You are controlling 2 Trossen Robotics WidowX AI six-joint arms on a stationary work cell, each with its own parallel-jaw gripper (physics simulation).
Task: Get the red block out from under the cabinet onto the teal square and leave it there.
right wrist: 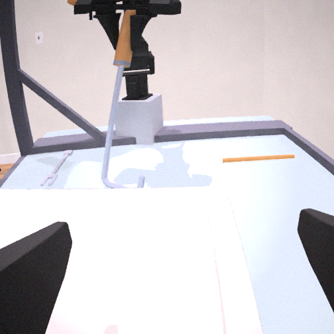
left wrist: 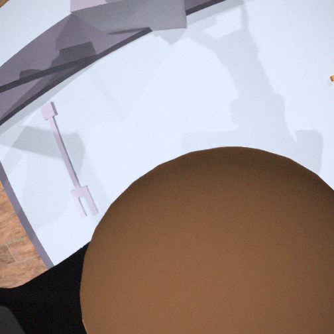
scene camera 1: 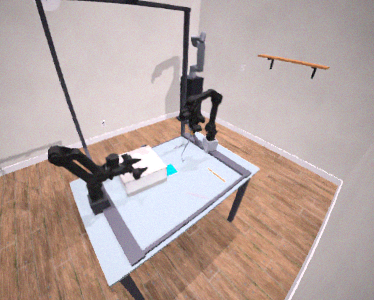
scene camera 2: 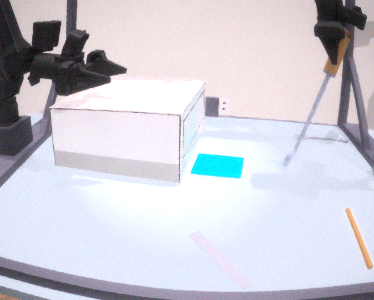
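Seen in the pictures: left gripper, between the fingertips: (scene camera 2: 334, 62); right gripper, between the fingertips: (scene camera 1: 144, 163) (scene camera 2: 119, 75); left arm's base, origin of its link: (scene camera 1: 210, 138); right arm's base, origin of its link: (scene camera 1: 97, 196) (scene camera 2: 6, 121).
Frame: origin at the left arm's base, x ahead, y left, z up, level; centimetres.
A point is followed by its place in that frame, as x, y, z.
The white cabinet (scene camera 1: 145, 181) @[60.1, 30.1, -3.2] (scene camera 2: 117, 130) @[56.7, 29.3, -1.8] (right wrist: 150, 250) stands on the table. The teal square (scene camera 1: 171, 170) @[39.3, 16.7, -11.3] (scene camera 2: 218, 166) @[41.2, 16.2, -11.3] lies flat beside it, to its right in scene camera 2. The red block does not show in any view. My left gripper (scene camera 2: 334, 56) @[19.0, 6.1, 13.2] (right wrist: 124, 50) is shut on the orange handle of a hooked rod (scene camera 2: 314, 107) @[23.1, 5.0, 2.0] (left wrist: 215, 240) (right wrist: 113, 115); the rod slants down, its bent end low, to the right of the square in scene camera 2. My right gripper (scene camera 2: 118, 74) @[58.5, 25.9, 8.1] (right wrist: 186, 229) is open and empty, above the cabinet's top.
An orange stick (scene camera 1: 216, 175) @[9.1, 32.0, -11.0] (scene camera 2: 359, 238) @[8.6, 32.9, -10.6] (right wrist: 259, 158) lies on the table. A pale pink strip (scene camera 2: 220, 259) @[29.6, 44.6, -11.2] lies near the front edge in scene camera 2. A pale wrench (left wrist: 64, 150) (right wrist: 61, 167) lies beyond the hooked rod. Dark frame rails border the table.
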